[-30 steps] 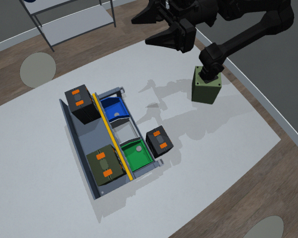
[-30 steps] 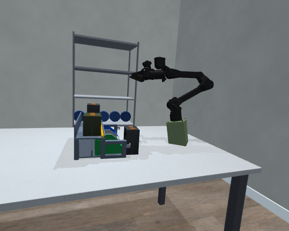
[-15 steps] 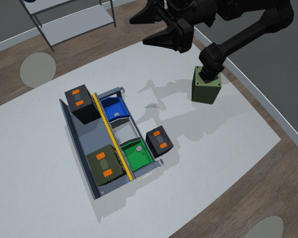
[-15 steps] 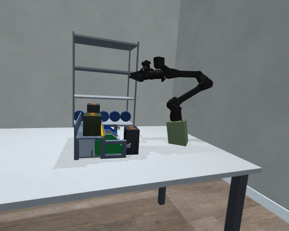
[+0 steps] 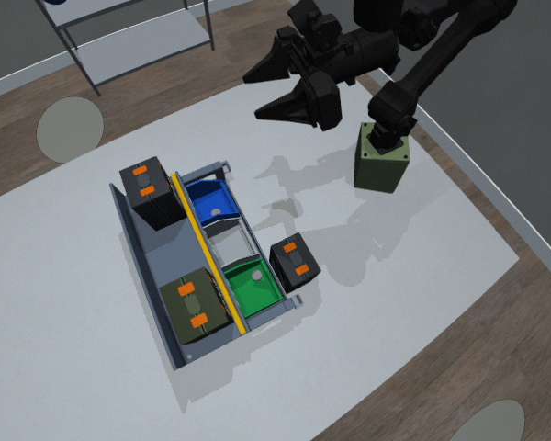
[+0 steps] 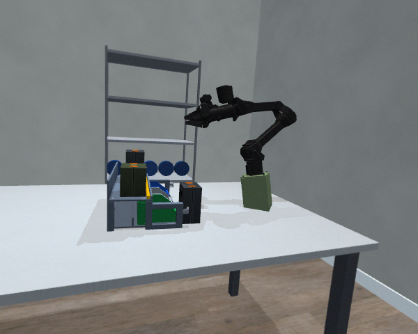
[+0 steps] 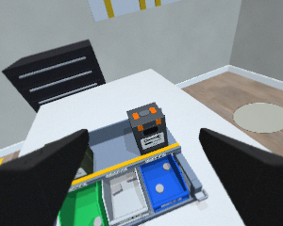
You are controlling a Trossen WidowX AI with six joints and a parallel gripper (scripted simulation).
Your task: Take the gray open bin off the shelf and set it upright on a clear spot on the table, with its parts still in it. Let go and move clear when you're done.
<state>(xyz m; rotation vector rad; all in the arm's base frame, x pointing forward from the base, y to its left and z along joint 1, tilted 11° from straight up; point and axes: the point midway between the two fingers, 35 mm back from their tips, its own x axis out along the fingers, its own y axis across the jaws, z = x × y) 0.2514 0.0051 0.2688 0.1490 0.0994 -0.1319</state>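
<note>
Right now the gray open bin is 150 mm ahead of my hand, 90 mm to the left of it and 330 mm below it. The rest, counted from my hand: yellow rail 180 mm ahead, 90 mm to the left, 260 mm below; then blue bin 150 mm ahead, 20 mm to the right, 330 mm below; then green bin 140 mm ahead, 200 mm to the left, 330 mm below.
</note>
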